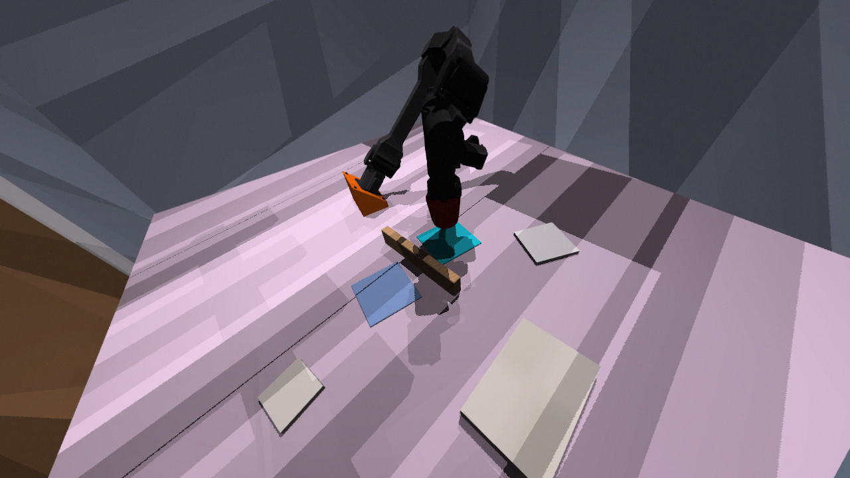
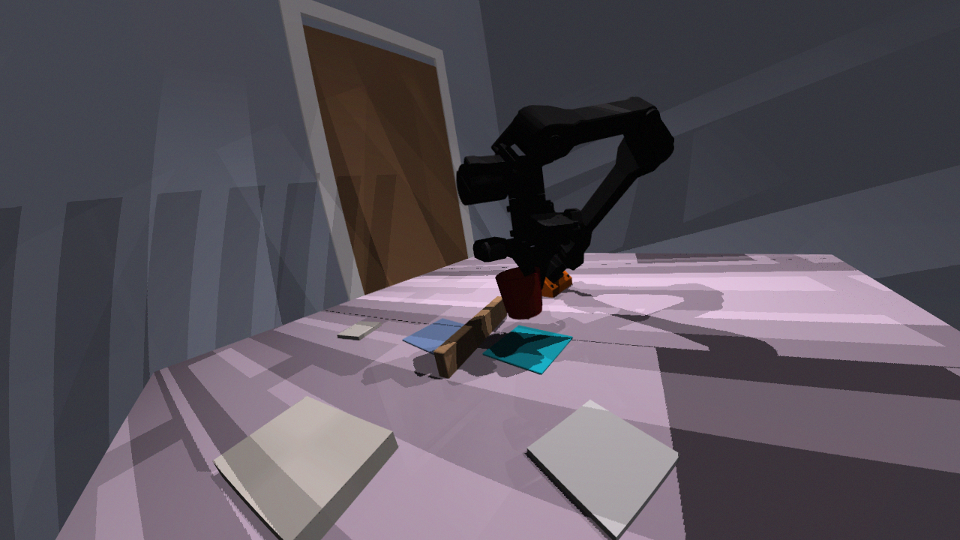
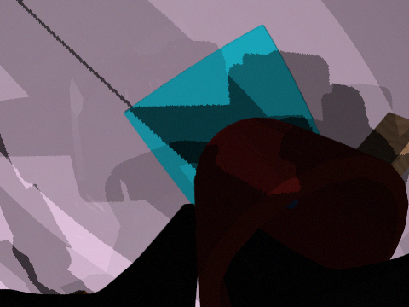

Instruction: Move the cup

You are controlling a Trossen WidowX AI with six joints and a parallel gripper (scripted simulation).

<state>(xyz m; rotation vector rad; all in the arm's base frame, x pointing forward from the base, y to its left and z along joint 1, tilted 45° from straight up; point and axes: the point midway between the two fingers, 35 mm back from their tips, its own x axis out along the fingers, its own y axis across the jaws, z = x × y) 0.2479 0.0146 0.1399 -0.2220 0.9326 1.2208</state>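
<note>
Right now my gripper tip is 3 cm short of the teal pad, 1 cm to the left of it and 11 cm above it. From my gripper tip the other things lie so: light blue pad (7 cm ahead, 21 cm to the right, 11 cm below); wooden bar (5 cm ahead, 11 cm to the right, 8 cm below); dark red cup (3 cm ahead, 2 cm to the right).
</note>
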